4 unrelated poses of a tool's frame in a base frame.
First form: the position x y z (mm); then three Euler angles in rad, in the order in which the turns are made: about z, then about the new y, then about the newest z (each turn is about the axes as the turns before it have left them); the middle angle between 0 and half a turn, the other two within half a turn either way.
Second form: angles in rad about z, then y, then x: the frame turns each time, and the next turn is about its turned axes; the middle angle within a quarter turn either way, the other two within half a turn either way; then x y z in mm. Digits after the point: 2 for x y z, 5 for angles.
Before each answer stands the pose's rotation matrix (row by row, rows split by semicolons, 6 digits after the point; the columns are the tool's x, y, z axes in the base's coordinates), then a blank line. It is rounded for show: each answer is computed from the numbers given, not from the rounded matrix.
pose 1, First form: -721.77 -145.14 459.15 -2.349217 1.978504 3.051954
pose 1, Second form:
-0.213552 -0.734087 -0.644602; -0.344044 0.674064 -0.653660; 0.914346 0.082181 -0.396506

-2.12631 -1.15389 2.93722 -721.77 -145.14 459.15
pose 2, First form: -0.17 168.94 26.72 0.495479 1.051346 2.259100
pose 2, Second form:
-0.644612 -0.035258 0.763696; 0.529522 -0.741117 0.412737; 0.551436 0.670449 0.496403

2.45390 -0.58409 0.93347 -0.17 168.94 26.72
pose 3, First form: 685.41 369.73 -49.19 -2.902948 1.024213 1.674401
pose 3, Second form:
0.287349 0.477886 -0.830094; -0.953742 0.222696 -0.201946; 0.088352 0.849724 0.519771

-1.27816 -0.08847 1.02182 685.41 369.73 -49.19
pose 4, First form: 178.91 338.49 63.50 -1.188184 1.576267 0.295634
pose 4, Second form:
0.268326 0.888042 0.373340; 0.113628 0.355670 -0.927679; -0.956603 0.291342 -0.005471

0.40057 1.27511 1.58957 178.91 338.49 63.50
